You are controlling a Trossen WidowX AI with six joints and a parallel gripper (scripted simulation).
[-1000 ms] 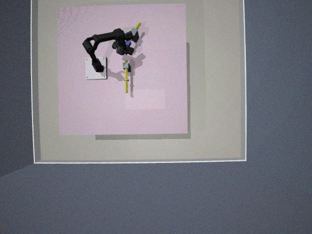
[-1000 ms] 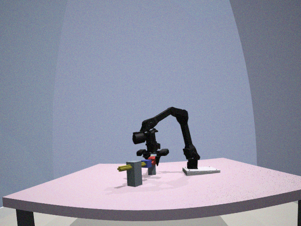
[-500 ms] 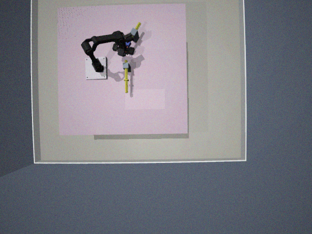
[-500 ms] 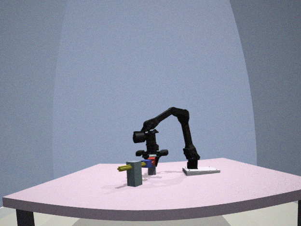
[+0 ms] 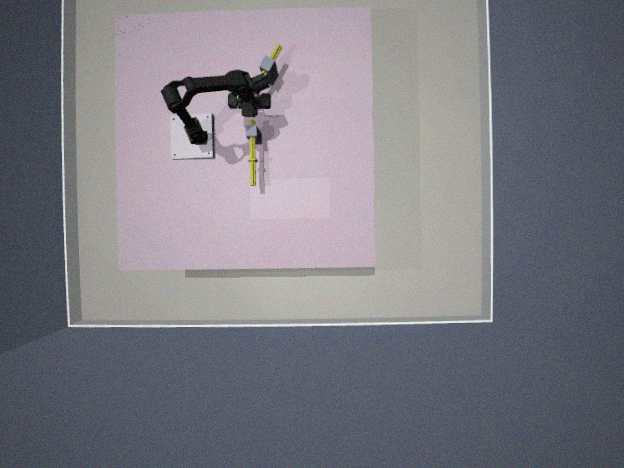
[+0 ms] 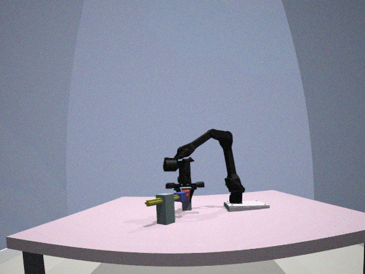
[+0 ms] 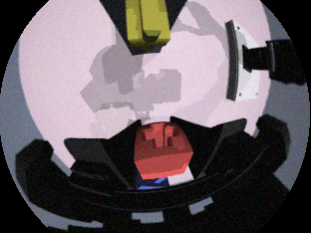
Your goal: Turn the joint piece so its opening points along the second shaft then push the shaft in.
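Now: the red joint piece 4 cm above my gripper tip and 2 cm to the left of it.
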